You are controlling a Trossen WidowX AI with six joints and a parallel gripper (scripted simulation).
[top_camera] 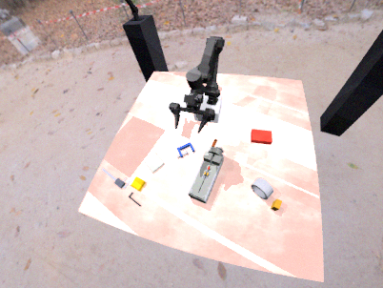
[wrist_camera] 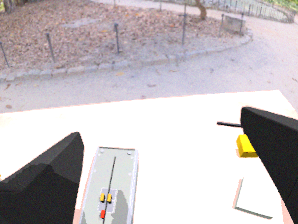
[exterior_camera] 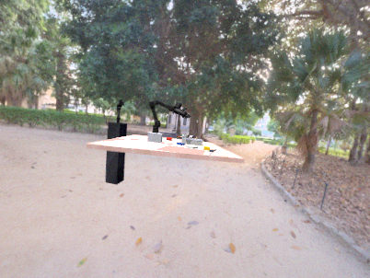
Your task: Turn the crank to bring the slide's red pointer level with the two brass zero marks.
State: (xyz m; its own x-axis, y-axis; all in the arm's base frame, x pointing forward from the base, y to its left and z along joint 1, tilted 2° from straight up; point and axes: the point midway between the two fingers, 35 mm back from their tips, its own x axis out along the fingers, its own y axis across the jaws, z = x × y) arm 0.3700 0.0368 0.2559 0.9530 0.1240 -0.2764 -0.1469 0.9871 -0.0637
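Right now my gripper tip is 26 cm above the crank handle, 13 cm past it and 6 cm to the right of it. From my gripper tip the other things lie so: yellow block: 32 cm below, 26 cm to the right, 23 cm ahead; then white tile: 33 cm below, 25 cm to the right, 7 cm ahead; then red pointer: 26 cm below, 9 cm to the left, 2 cm ahead.
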